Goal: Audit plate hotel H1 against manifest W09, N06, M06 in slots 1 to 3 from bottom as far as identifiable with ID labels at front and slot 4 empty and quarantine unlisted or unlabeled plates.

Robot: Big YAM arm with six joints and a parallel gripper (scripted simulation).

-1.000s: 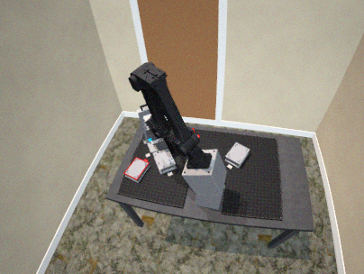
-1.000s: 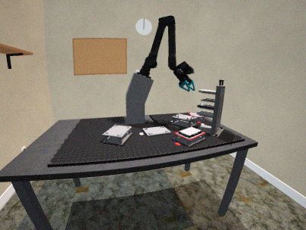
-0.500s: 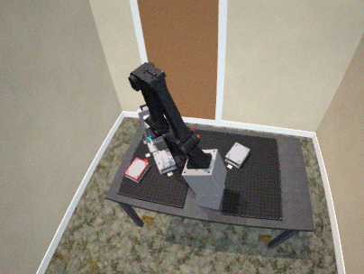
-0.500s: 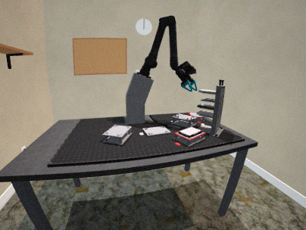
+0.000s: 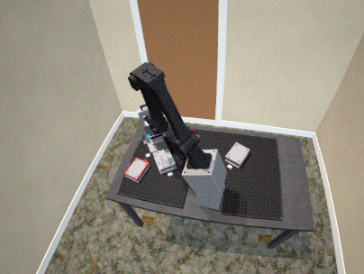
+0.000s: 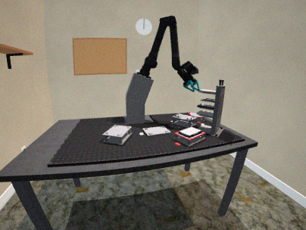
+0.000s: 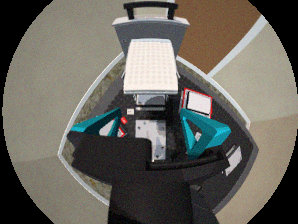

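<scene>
The white well plate lies 80 mm ahead of my hand and 60 mm to the left of it.
</scene>
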